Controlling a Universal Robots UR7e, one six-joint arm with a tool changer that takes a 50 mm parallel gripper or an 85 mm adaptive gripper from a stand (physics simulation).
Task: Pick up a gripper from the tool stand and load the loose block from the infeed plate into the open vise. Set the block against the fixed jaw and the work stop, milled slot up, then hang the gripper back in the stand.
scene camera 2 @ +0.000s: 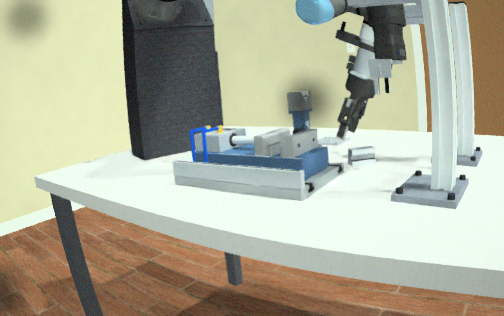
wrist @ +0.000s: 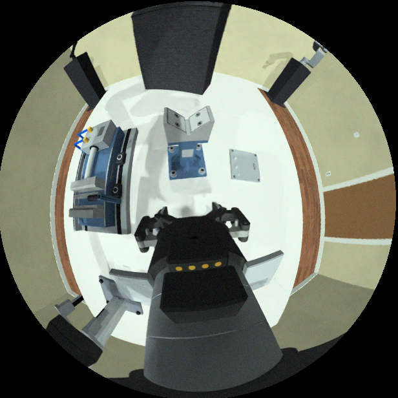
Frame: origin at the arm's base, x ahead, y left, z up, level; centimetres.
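Seen in the pictures: arm's base, origin of the base link: (scene camera 2: 157, 8).
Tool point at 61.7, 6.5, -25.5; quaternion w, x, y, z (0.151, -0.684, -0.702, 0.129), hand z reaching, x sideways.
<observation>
Offsets run from my tool point to a thing's top centre, as dx, dy, dz. "*": to the spot under its first point.
The loose block @(-0.4, -6.7, -17.9) (scene camera 2: 361, 156), grey, lies to the right of the vise in the scene view; it cannot be made out in the wrist view, nor can the plate under it. The arm carries the adaptive gripper (scene camera 2: 347, 132) (wrist: 191, 209), whose fingers are apart and empty, above the table behind the block in the scene view. The blue vise @(* -4.2, -24.2, -17.3) (scene camera 2: 315, 162) (wrist: 120, 145) is open, with a narrow gap between its movable jaw (scene camera 2: 269, 142) (wrist: 87, 184) and fixed jaw (scene camera 2: 306, 142) (wrist: 85, 212). A dark rod, possibly the work stop (wrist: 95, 198), shows between the jaws.
The tool stand's pale posts @(* +21.0, -25.4, -5.5) (scene camera 2: 442, 100) (wrist: 107, 320) rise at the right; another dark tool @(* +11.6, -21.1, +5.5) (scene camera 2: 390, 37) (wrist: 75, 335) hangs there. A grey V-shaped fixture on a blue base @(* -18.3, -1.0, -12.7) (scene camera 2: 301, 120) (wrist: 187, 172) stands behind the vise. A flat grey plate (wrist: 244, 165) and a tall dark cabinet (scene camera 2: 172, 90) (wrist: 177, 55) also show.
</observation>
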